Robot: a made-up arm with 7 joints.
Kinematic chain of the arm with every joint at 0, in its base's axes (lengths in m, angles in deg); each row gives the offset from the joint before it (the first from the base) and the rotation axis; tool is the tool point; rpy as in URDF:
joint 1: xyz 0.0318 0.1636 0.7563 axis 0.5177 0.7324 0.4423
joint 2: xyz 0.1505 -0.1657 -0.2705 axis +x
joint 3: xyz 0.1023 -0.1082 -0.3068 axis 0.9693 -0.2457 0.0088
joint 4: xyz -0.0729 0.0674 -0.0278 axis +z
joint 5: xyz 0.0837 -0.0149 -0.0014 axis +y
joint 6: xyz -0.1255 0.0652 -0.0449 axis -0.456 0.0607 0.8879
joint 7: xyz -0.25 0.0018 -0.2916 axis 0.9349 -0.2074 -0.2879
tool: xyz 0.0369 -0.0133 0.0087 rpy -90 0 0
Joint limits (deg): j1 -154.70..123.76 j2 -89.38..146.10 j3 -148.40..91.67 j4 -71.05..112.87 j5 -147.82..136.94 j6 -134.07..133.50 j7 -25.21..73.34
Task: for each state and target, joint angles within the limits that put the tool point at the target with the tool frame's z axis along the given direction. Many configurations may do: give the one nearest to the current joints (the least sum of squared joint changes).
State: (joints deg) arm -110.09 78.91 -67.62 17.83 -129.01 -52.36 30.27
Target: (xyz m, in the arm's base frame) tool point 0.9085 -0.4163 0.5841 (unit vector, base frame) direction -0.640 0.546 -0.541
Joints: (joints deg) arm -86.48 50.85 -92.51 41.75 -122.13 -52.27 18.56
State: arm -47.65 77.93 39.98 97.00 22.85 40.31 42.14
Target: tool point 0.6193 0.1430 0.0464 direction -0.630 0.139 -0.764
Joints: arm -24.64 44.38 21.89 88.59 -5.40 27.87 -0.28
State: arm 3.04 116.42 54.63 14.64 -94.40 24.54 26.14
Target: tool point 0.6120 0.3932 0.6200 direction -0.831 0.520 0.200
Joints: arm -5.95 72.02 42.09 55.57 -78.22 48.54 40.55
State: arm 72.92 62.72 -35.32 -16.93 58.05 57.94 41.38
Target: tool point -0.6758 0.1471 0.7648 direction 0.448 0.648 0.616
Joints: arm 92.73 42.73 -41.99 -33.24 22.90 37.35 38.09
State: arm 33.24 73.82 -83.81 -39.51 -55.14 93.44 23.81
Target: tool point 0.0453 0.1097 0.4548 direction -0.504 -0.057 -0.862
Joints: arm 23.75 83.41 -109.56 -69.77 -78.65 106.36 35.06
